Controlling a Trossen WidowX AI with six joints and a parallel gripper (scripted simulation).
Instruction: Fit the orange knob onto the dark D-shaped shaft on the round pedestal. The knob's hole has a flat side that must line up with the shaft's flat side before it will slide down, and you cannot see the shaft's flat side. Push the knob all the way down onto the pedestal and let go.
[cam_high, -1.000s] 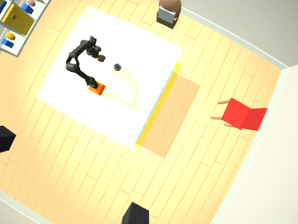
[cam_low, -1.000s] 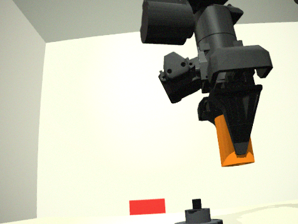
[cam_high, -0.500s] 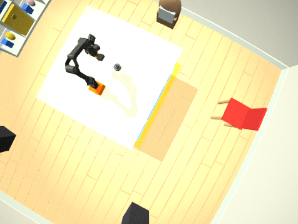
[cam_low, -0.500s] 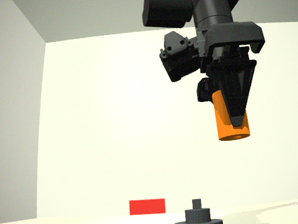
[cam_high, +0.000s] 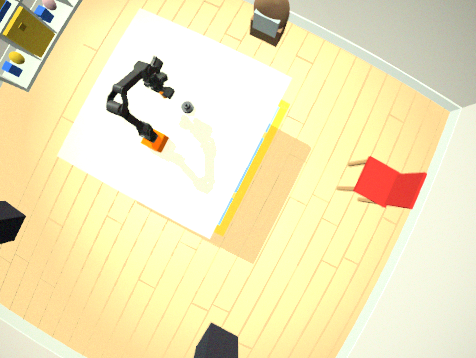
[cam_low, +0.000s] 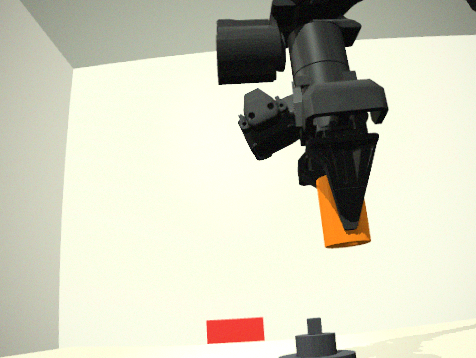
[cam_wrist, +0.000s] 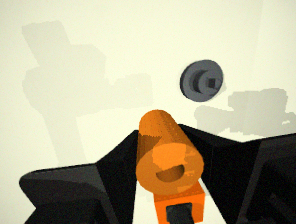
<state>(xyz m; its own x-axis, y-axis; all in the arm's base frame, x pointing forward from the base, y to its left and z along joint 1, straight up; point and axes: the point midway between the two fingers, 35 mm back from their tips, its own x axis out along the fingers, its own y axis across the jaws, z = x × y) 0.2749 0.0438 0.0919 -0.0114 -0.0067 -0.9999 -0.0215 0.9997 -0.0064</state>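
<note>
My gripper tip is now 3 cm short of the dark shaft, 11 cm to the left of it and 10 cm above it. Also, from my gripper tip: orange knob 2 cm above.
</note>
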